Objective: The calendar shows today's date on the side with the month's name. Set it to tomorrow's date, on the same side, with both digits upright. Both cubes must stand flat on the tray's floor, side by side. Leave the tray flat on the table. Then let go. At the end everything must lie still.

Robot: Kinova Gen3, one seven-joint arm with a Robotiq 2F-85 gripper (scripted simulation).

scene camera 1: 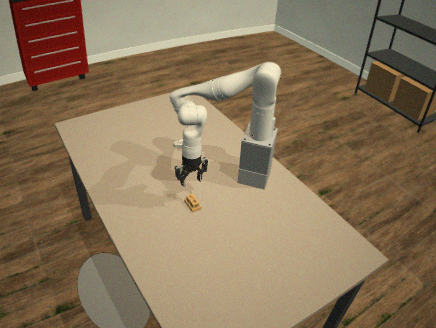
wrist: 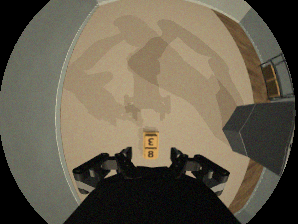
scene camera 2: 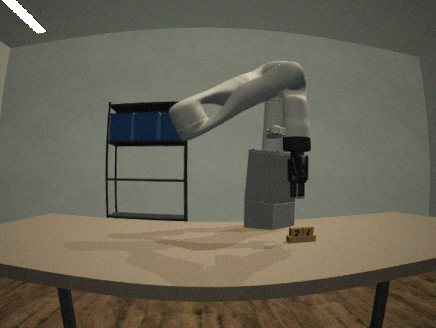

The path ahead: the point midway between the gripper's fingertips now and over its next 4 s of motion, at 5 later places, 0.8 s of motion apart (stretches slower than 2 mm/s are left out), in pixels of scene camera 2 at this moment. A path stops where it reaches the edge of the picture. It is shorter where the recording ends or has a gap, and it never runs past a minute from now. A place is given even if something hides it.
My gripper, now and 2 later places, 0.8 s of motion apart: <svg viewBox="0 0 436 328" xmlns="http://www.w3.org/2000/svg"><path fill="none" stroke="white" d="M296 198L297 183L297 167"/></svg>
